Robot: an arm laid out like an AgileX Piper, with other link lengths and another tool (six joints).
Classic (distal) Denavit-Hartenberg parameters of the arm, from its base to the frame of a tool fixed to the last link. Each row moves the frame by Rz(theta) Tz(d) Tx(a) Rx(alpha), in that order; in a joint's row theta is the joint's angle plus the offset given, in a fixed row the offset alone. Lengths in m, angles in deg.
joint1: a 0, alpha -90, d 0.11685, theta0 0
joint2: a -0.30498, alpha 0, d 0, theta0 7.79
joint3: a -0.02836, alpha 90, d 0, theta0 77.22
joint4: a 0, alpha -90, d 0.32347, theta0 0
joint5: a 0, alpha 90, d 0, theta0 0
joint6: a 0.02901, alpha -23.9, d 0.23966, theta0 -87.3
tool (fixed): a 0, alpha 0, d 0.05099, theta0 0
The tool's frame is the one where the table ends.
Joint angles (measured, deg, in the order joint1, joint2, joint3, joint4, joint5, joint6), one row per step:
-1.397, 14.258, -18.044, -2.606, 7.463, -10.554
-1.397, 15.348, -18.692, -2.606, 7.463, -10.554
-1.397, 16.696, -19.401, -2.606, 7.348, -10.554
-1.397, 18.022, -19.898, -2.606, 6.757, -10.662
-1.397, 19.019, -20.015, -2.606, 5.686, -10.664
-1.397, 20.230, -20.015, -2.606, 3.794, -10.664
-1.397, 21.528, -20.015, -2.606, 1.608, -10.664
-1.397, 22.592, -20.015, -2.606, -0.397, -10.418
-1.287, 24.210, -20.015, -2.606, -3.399, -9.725
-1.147, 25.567, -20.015, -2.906, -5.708, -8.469
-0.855, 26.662, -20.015, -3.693, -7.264, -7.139
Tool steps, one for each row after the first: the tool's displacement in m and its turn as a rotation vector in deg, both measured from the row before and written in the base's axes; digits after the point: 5 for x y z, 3 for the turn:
0.00274, -0.00007, 0.00071, 0.011, 0.442, 0.000
0.00361, -0.00006, 0.00042, 0.012, 0.524, 0.005
0.00396, 0.00001, 0.00067, -0.106, 0.242, 0.026
0.00342, 0.00016, 0.00082, -0.012, -0.190, 0.048
0.00440, 0.00032, 0.00237, -0.025, -0.679, 0.086
0.00467, 0.00038, 0.00323, -0.029, -0.885, 0.099
0.00378, 0.00043, 0.00350, 0.218, -0.945, 0.101
0.00566, 0.00140, 0.00478, 0.655, -1.396, 0.289
0.00469, 0.00170, 0.00263, 0.931, -0.964, 0.353
0.00391, 0.00280, 0.00062, 0.531, -0.459, 0.521

